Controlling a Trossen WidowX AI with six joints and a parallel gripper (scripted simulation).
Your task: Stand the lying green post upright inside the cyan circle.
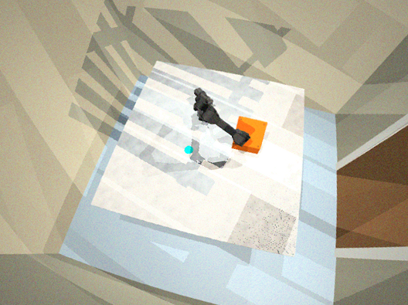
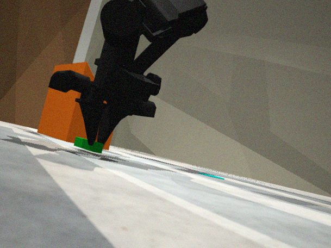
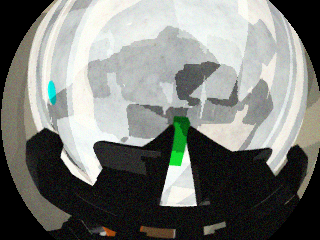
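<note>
Now: the cyan circle 29 cm to the left of my gripper tip, 1 cm below it and 1 cm ahead of it. From my gripper tip the other things lie so: green post (2 cm behind).
</note>
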